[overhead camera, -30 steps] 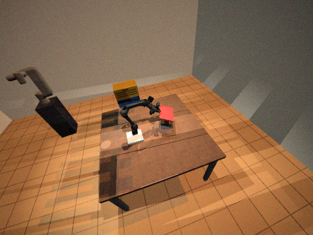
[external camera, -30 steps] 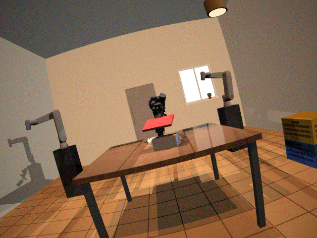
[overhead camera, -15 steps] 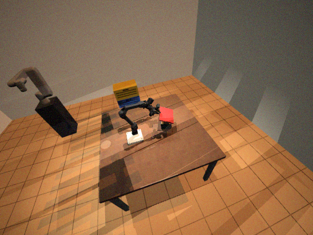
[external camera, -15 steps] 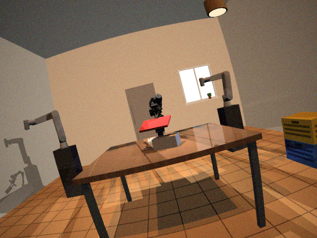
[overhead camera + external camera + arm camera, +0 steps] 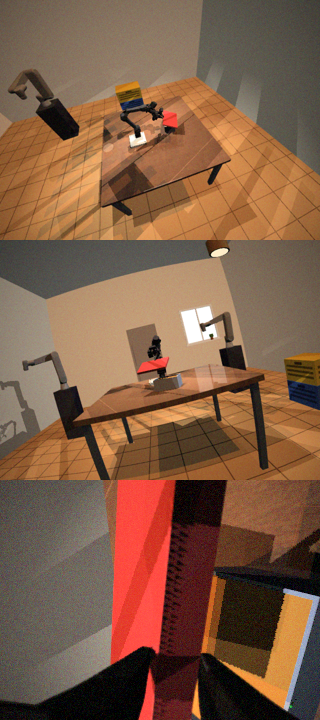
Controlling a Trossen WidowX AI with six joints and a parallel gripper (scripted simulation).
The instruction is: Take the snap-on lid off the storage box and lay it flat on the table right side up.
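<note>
Now: gripper tip 7 cm short of the red lid, 3 cm to the left of it and 2 cm above it. The rest, counted from my gripper tip: grey storage box 19 cm below, 9 cm ahead, 5 cm to the left.
</note>
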